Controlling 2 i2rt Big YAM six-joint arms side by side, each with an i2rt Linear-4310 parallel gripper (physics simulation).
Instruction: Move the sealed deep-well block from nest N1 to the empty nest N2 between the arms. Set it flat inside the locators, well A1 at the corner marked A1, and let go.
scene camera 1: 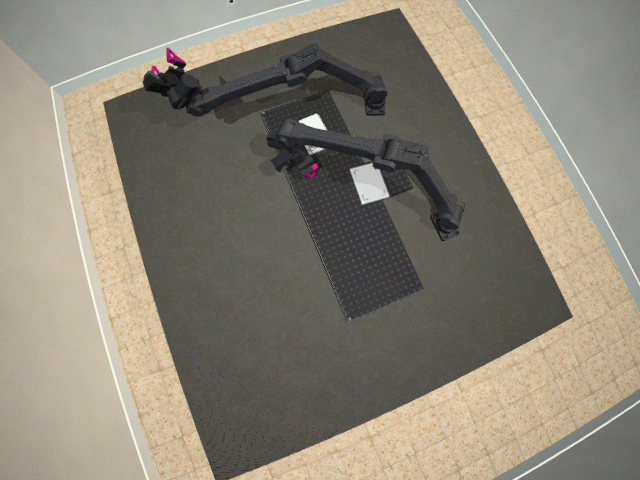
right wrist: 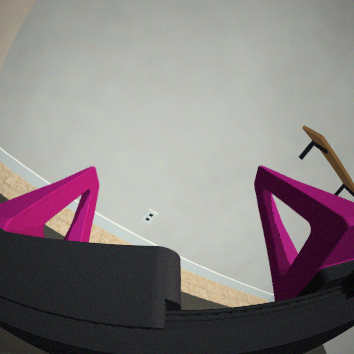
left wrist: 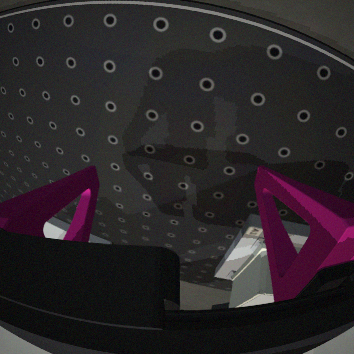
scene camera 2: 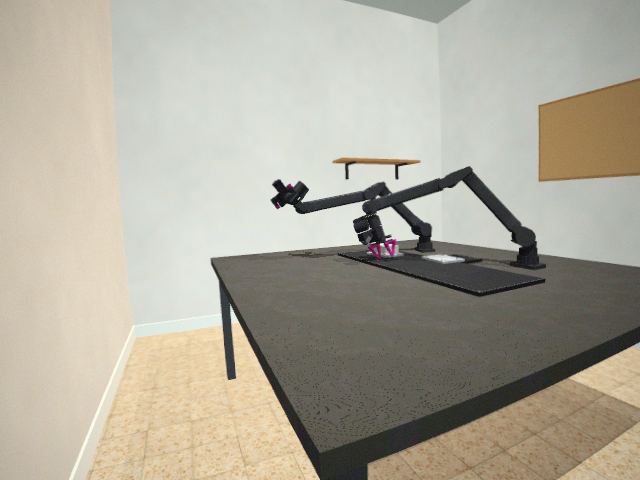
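Pixels of known places: left gripper, fingertip midpoint: (scene camera 1: pixel 307 168) (left wrist: pixel 176 174) (scene camera 2: pixel 386 257); right gripper, fingertip midpoint: (scene camera 1: pixel 160 57) (right wrist: pixel 176 174); left arm's base at its link origin: (scene camera 1: pixel 444 225) (scene camera 2: pixel 527 266); right arm's base at its link origin: (scene camera 1: pixel 374 104) (scene camera 2: pixel 424 250).
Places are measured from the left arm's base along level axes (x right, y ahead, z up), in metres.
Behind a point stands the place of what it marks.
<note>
The pale deep-well block (scene camera 1: pixel 313 121) @(y 0.352, x 0.596, z 0.067 m) (scene camera 2: pixel 397 250) @(y 0.322, x 0.502, z 0.040 m) (left wrist: pixel 251 277) @(y 0.377, x 0.498, z 0.048 m) stands on nest N1 (scene camera 1: pixel 315 150) @(y 0.386, x 0.495, z 0.029 m) (left wrist: pixel 239 252) @(y 0.371, x 0.487, z 0.025 m), a light plate at the breadboard's far end, partly hidden by the left arm. Nest N2 (scene camera 1: pixel 369 187) @(y 0.238, x 0.253, z 0.025 m) (scene camera 2: pixel 443 258) @(y 0.242, x 0.252, z 0.025 m) is an empty white plate with corner marks; part of it shows behind a finger in the left wrist view. My left gripper (scene camera 1: pixel 312 171) @(y 0.446, x 0.419, z 0.026 m) (scene camera 2: pixel 385 255) @(y 0.446, x 0.419, z 0.026 m) (left wrist: pixel 176 174) @(y 0.446, x 0.419, z 0.026 m) is open, low over the breadboard beside the block; the block is not between its fingers. My right gripper (scene camera 1: pixel 161 58) @(y 0.834, x 0.882, z 0.350 m) (scene camera 2: pixel 283 196) @(y 0.834, x 0.882, z 0.350 m) (right wrist: pixel 176 174) @(y 0.834, x 0.882, z 0.350 m) is open and empty, raised far from both nests. Which corner holds well A1 cannot be read.
The black perforated breadboard (scene camera 1: pixel 361 248) @(y 0.366, x 0.032, z 0.013 m) (scene camera 2: pixel 485 279) @(y 0.376, x -0.105, z 0.013 m) lies on the dark table (scene camera 1: pixel 248 289) @(y 0.834, x 0.041, z 0.000 m) (scene camera 2: pixel 413 335) @(y 0.874, x -0.353, z 0.000 m). The left arm (scene camera 1: pixel 336 139) @(y 0.375, x 0.341, z 0.349 m) reaches across the breadboard above N1. The right arm (scene camera 1: pixel 248 85) @(y 0.574, x 0.659, z 0.326 m) extends past the breadboard's far end. A wall shelf (scene camera 2: pixel 376 161) is behind.
</note>
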